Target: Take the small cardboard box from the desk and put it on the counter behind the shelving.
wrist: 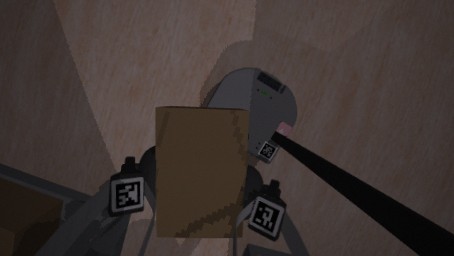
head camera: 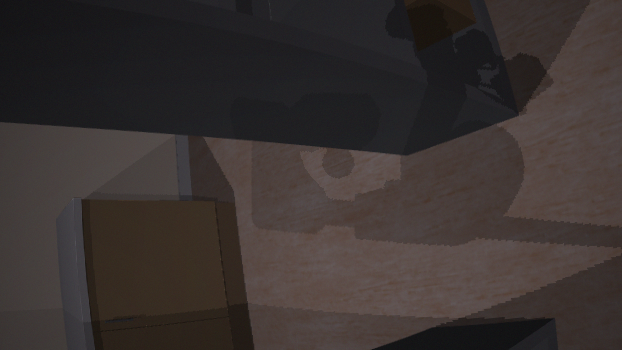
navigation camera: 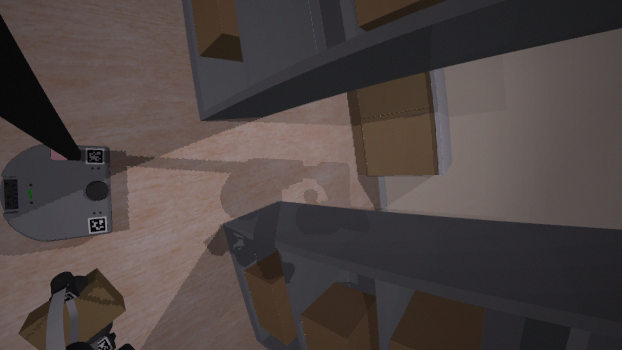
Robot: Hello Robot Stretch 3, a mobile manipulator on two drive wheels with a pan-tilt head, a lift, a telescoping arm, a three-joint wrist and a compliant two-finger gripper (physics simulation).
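Pixels of known places: gripper, fingertip midpoint: [navigation camera: 85, 304]; robot's base at its link origin: [navigation camera: 96, 189].
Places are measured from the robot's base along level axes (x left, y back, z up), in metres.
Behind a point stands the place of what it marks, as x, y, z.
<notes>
The small cardboard box [navigation camera: 105, 299] @(-0.110, -0.001, 0.879) [wrist: 200, 130] is held between the two rubber fingertips of my gripper [navigation camera: 81, 314] @(-0.124, 0.023, 0.845) [wrist: 203, 173] @(-0.124, 0.023, 0.845), which is shut on it. In the wrist view the box is above the floor, with my base behind it. The counter [head camera: 160, 260] @(0.297, -2.096, 0.488) [navigation camera: 400, 145] @(0.297, -2.097, 0.537) has brown fronts and a pale grey top edge, and shows through the gap between the two shelving units. Its top surface is hidden by the viewing angle. The desk cannot be made out.
Dark grey shelving [head camera: 150, 75] @(-0.206, -0.776, 1.029) [navigation camera: 425, 250] @(-0.210, -0.755, 1.073) and a second unit [head camera: 490, 334] @(0.384, -0.616, 0.156) [navigation camera: 350, 72] @(0.387, -0.631, 0.873) flank the gap. Cardboard boxes [navigation camera: 272, 307] @(-0.705, -0.720, 0.299) [navigation camera: 437, 325] @(-0.505, -0.814, 1.118) [navigation camera: 217, 20] @(0.765, -0.414, 0.320) stand on them. My base [navigation camera: 45, 200] @(-0.025, 0.151, 0.159) [wrist: 270, 110] and black mast [navigation camera: 30, 90] @(0.131, 0.050, 0.951) [wrist: 350, 190] are near the gap's entrance. A pale wall is beyond.
</notes>
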